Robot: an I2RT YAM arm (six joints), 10 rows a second.
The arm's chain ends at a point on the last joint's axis. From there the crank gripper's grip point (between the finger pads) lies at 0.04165 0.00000 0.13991 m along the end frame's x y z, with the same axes.
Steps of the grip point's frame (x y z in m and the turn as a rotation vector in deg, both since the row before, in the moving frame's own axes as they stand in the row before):
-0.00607, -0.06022, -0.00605, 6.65, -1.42, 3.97
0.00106, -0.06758, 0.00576, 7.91, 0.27, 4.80
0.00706, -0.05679, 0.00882, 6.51, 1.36, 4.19
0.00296, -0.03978, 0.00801, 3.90, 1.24, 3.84
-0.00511, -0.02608, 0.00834, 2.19, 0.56, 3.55
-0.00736, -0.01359, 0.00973, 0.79, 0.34, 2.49
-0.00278, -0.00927, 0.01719, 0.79, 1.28, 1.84
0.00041, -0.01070, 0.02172, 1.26, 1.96, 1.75
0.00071, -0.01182, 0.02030, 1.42, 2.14, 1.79
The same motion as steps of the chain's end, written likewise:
-0.00306, -0.04673, -0.00626, 6.65, -1.42, 3.97
-0.00026, -0.05186, 0.00705, 7.91, 0.27, 4.80
0.00329, -0.04416, 0.01057, 6.51, 1.36, 4.19
-0.00028, -0.03319, 0.00917, 3.90, 1.24, 3.84
-0.00656, -0.02337, 0.00881, 2.19, 0.56, 3.55
-0.00819, -0.01349, 0.00998, 0.79, 0.34, 2.49
-0.00590, -0.00874, 0.01816, 0.79, 1.28, 1.84
-0.00438, -0.00898, 0.02325, 1.26, 1.96, 1.75
-0.00452, -0.00976, 0.02198, 1.42, 2.14, 1.79

